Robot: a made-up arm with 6 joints. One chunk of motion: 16 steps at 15 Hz.
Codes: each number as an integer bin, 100 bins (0 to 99) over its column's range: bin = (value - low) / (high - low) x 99, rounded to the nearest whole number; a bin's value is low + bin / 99 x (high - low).
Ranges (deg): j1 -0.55..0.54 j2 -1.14..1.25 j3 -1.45..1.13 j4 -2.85..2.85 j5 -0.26..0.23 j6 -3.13..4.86
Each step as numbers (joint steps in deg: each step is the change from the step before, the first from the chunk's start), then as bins.
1 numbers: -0.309 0.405 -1.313 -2.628 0.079 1.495
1 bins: 22 64 5 4 68 57
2 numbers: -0.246 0.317 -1.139 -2.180 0.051 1.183
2 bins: 28 60 12 12 63 53
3 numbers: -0.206 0.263 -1.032 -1.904 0.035 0.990
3 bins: 31 58 16 16 60 51
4 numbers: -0.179 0.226 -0.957 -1.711 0.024 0.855
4 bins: 34 57 19 20 57 49
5 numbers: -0.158 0.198 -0.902 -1.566 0.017 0.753
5 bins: 36 55 21 22 56 48
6 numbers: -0.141 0.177 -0.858 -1.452 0.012 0.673
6 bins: 37 55 23 24 55 47
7 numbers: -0.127 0.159 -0.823 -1.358 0.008 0.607
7 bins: 38 54 24 26 54 46
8 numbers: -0.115 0.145 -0.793 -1.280 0.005 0.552
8 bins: 40 53 25 27 54 46
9 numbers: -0.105 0.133 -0.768 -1.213 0.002 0.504
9 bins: 40 53 26 28 53 45
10 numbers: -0.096 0.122 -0.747 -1.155 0.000 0.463
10 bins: 41 52 27 29 53 45
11 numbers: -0.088 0.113 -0.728 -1.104 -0.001 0.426
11 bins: 42 52 28 30 52 44
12 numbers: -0.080 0.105 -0.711 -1.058 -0.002 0.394
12 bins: 43 52 28 31 52 44
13 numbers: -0.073 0.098 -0.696 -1.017 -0.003 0.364
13 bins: 43 51 29 32 52 43
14 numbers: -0.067 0.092 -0.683 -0.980 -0.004 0.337
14 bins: 44 51 29 32 52 43
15 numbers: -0.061 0.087 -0.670 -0.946 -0.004 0.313
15 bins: 44 51 30 33 52 43
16 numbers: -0.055 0.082 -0.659 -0.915 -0.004 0.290
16 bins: 45 51 30 34 52 42
